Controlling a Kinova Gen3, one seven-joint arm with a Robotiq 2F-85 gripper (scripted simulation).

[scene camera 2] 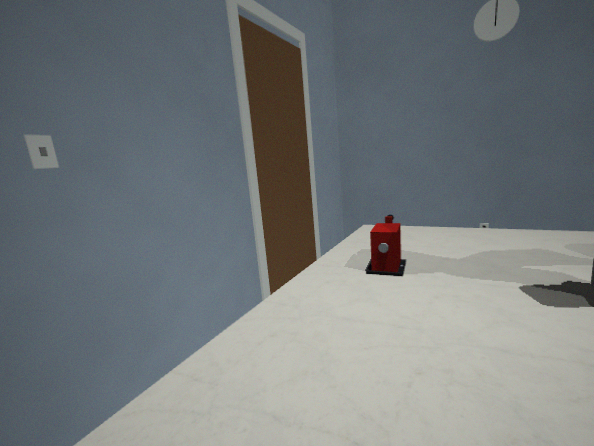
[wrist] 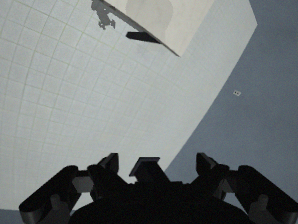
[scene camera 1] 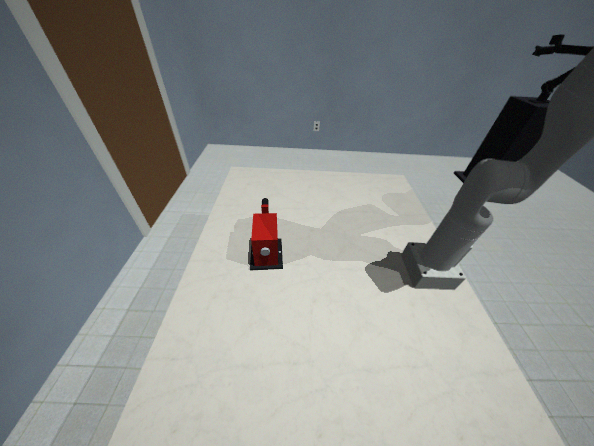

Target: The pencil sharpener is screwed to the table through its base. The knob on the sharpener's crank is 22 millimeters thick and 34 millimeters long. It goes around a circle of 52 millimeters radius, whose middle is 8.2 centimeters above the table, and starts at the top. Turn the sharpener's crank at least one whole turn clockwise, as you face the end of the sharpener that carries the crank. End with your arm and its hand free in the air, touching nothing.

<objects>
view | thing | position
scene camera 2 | red pencil sharpener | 386, 259
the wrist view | my gripper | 157, 162
</objects>
